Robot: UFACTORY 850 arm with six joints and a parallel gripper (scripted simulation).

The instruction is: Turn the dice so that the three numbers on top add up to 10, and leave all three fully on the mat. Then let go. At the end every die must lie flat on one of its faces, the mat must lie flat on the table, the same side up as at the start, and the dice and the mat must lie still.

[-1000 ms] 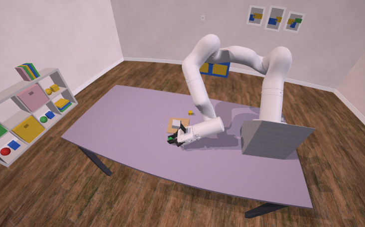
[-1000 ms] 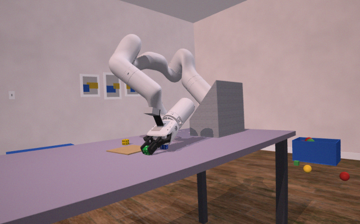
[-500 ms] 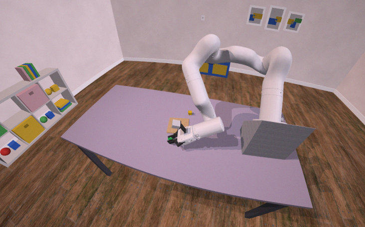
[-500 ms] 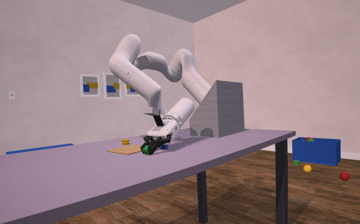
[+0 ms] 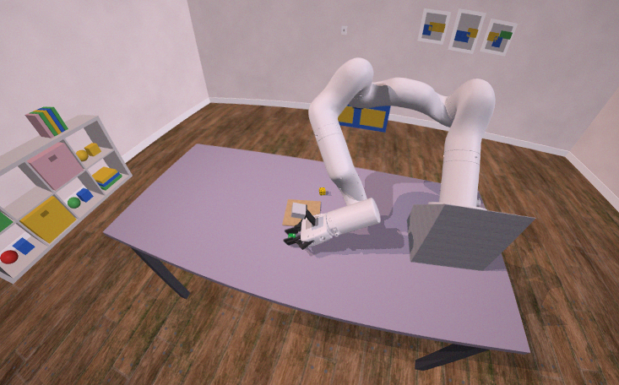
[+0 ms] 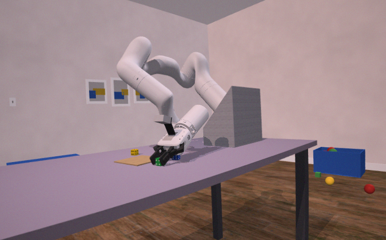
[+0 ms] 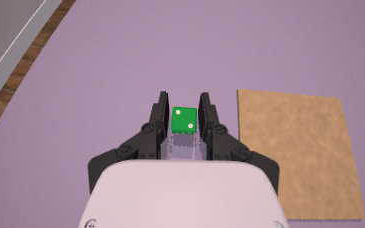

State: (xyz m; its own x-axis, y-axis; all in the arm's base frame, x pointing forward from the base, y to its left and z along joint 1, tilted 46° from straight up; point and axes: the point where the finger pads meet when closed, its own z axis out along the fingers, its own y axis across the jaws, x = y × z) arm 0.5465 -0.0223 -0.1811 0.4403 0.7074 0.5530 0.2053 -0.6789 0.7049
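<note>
Right now the green die is 1 cm below my hand. Also, from my hand: blue die 10 cm behind, 3 cm to the right, 1 cm below; then tan mat 1 cm behind, 14 cm to the right, 2 cm below; then yellow die 6 cm behind, 27 cm to the right, 1 cm below.
</note>
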